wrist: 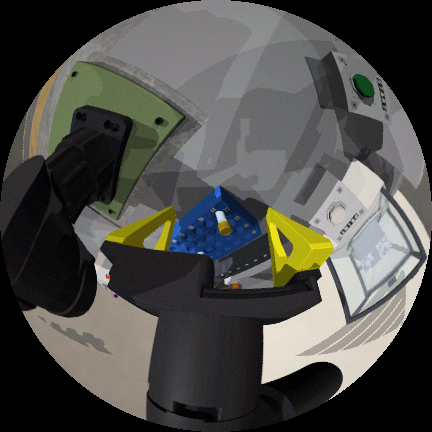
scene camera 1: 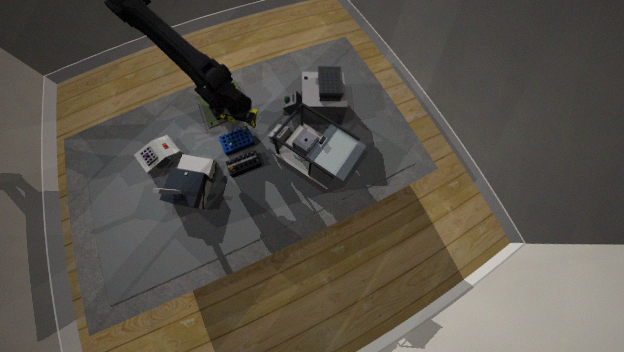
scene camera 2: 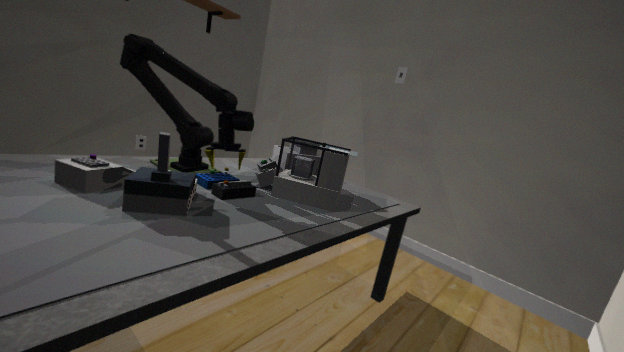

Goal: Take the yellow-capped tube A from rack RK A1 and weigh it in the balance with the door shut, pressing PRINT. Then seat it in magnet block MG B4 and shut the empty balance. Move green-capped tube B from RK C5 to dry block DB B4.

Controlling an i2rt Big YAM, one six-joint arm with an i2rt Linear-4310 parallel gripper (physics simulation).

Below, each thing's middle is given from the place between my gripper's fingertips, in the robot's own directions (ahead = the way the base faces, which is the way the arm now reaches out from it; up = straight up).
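The glass-box balance [scene camera 1: 293, 141] first: my hand is 300 mm short of it, 150 mm to the right of it and 70 mm below it. Counting from my hand, there's also the balance door panel [scene camera 1: 336, 151], which is 370 mm ahead, 170 mm to the left and 170 mm above. The dark lid block [scene camera 1: 330, 81] is 110 mm ahead of my hand, 360 mm to the left of it and 130 mm above it, and the grey heater block unit [wrist: 382, 138] is 100 mm ahead of my hand, 340 mm to the left of it and 50 mm above it.
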